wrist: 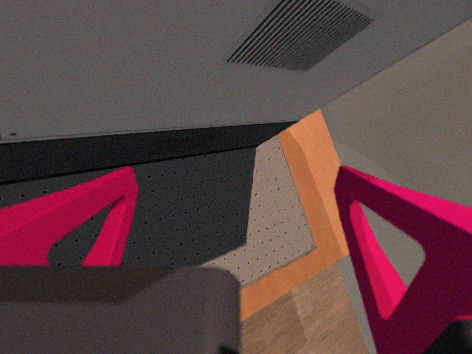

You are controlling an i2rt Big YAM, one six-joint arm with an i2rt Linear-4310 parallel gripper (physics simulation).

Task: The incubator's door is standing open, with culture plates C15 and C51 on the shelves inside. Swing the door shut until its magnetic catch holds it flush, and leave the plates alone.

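Frame: origin at the arm's base, x ahead, y left, z up, level; centimetres.
Where they show: gripper, fingertip midpoint: [235, 177].
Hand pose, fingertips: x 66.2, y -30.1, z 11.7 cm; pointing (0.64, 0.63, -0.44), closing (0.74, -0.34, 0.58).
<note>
After its pixels a point has its place.
My gripper [235, 177] {y -30.1, x 66.3, z 11.7 cm} is open, its two pink fingers wide apart with no object held between the tips. A large grey panel with a slatted vent [302, 37] {y -19.0, x 81.2, z 9.8 cm}, which looks like part of the incubator [125, 75] {y -18.5, x 67.2, z 2.2 cm}, fills the upper part of the wrist view, beyond the fingertips. A dark grey block with a rounded corner [150, 310] fills the lower left and hides the base of the left finger; I cannot tell whether it is the door. Plates C15 and C51 and the shelves do not show in this view.
A perforated board [275, 200] {y -32.9, x 104.6, z -23.1 cm} lies below the panel, largely in dark shadow on the left. An orange-brown wooden border [320, 230] {y -44.4, x 117.7, z -24.4 cm} runs along its right and near edges. A wood-patterned floor [305, 310] shows at the bottom and a grey-green surface [410, 100] at the right.
</note>
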